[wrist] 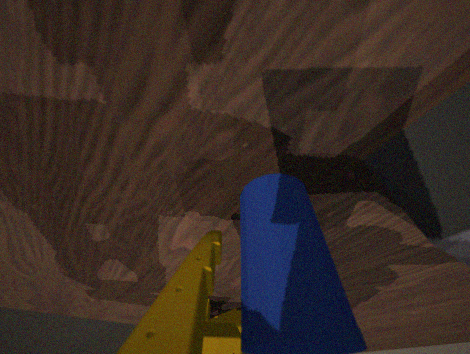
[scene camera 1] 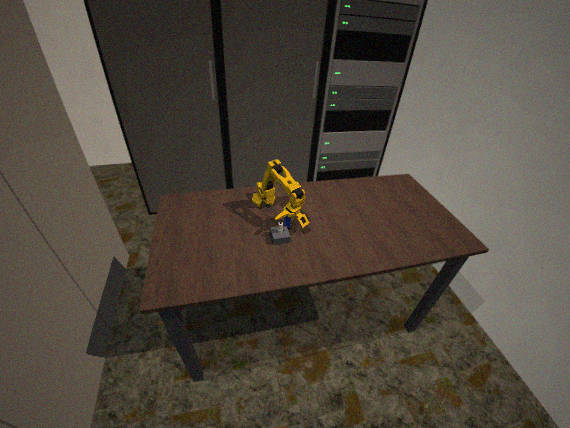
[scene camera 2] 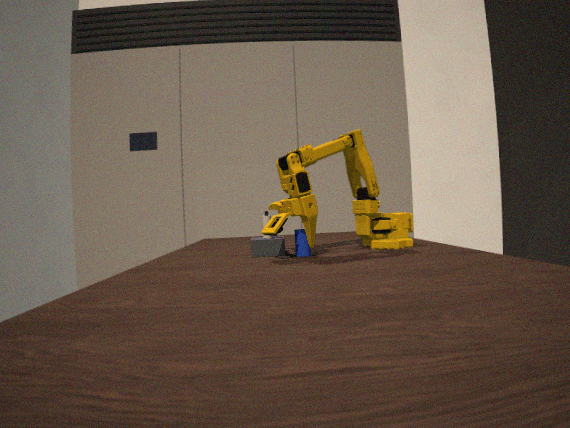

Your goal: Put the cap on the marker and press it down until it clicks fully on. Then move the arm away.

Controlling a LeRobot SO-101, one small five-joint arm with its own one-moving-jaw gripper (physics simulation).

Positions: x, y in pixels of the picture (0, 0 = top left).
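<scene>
There's a blue cap (wrist: 290, 289), and it's 0.05 m from the lens.
</scene>
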